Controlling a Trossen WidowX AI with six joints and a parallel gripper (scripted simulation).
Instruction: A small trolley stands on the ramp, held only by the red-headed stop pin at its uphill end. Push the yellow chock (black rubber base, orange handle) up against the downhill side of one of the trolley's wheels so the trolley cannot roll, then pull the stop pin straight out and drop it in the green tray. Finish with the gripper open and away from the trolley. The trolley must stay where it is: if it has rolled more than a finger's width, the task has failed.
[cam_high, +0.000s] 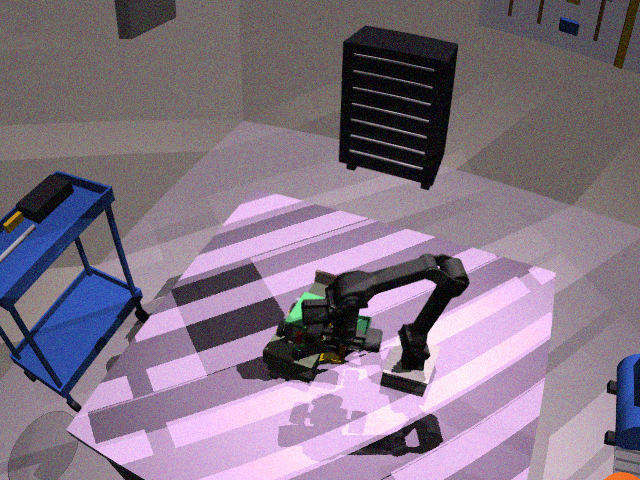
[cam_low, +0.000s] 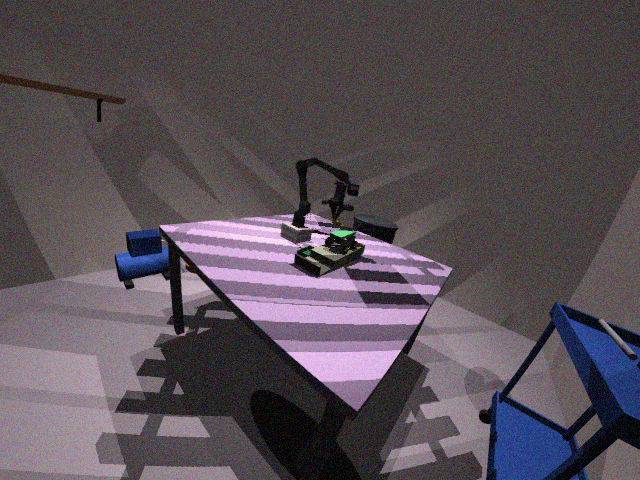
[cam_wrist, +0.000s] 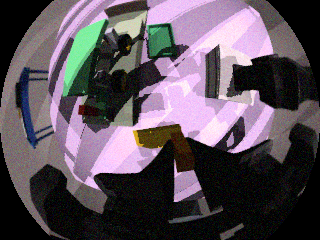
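The yellow chock lies 20 mm ahead of my gripper tip and 10 mm below it. Also, from my gripper tip: green-topped trolley 130 mm ahead, 140 mm to the right, 60 mm below; red-headed stop pin 130 mm ahead, 50 mm to the right, 50 mm below; grey ramp block 130 mm ahead, 150 mm to the right, 130 mm below.
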